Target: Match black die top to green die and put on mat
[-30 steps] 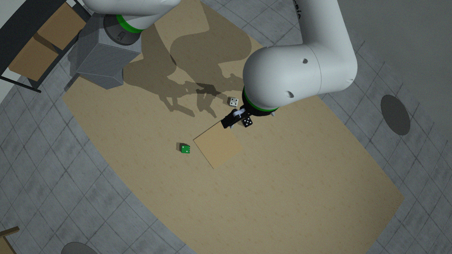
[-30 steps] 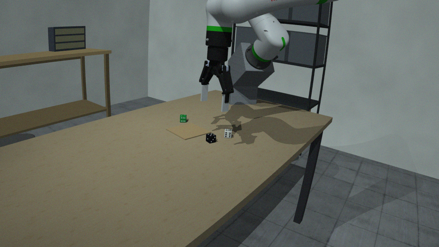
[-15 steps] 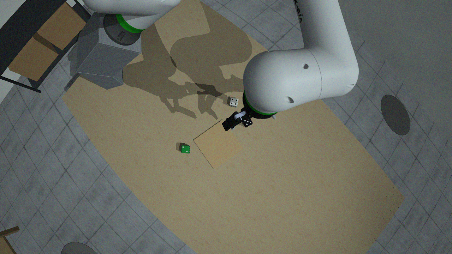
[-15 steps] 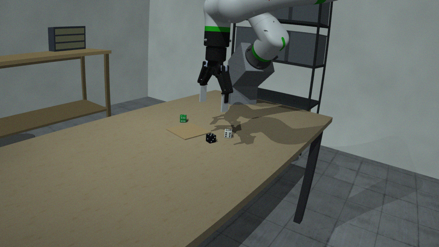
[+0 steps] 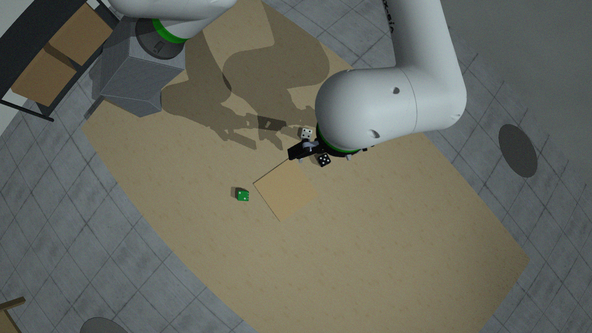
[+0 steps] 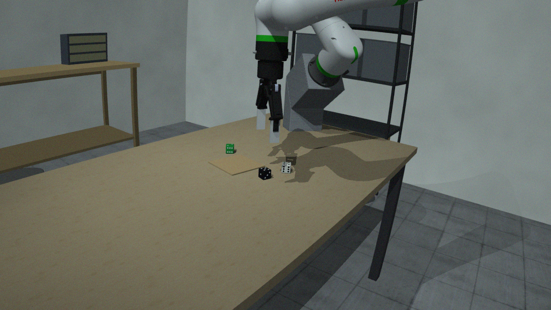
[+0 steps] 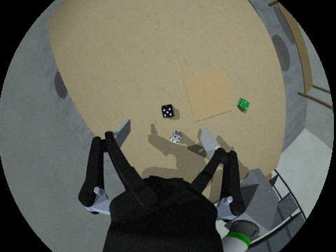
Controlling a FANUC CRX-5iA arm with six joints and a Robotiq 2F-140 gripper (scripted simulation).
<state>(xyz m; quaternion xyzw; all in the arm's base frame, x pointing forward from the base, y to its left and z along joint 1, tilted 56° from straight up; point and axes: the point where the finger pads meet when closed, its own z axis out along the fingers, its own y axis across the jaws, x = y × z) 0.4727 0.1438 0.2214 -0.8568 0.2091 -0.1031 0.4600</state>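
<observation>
Right now my hand is 13 cm above the black die. Also, from my hand: white die (13 cm below, 9 cm behind, 1 cm to the right); then green die (26 cm to the right, 13 cm below, 1 cm behind); then tan mat (15 cm below, 14 cm to the right, 3 cm ahead).
</observation>
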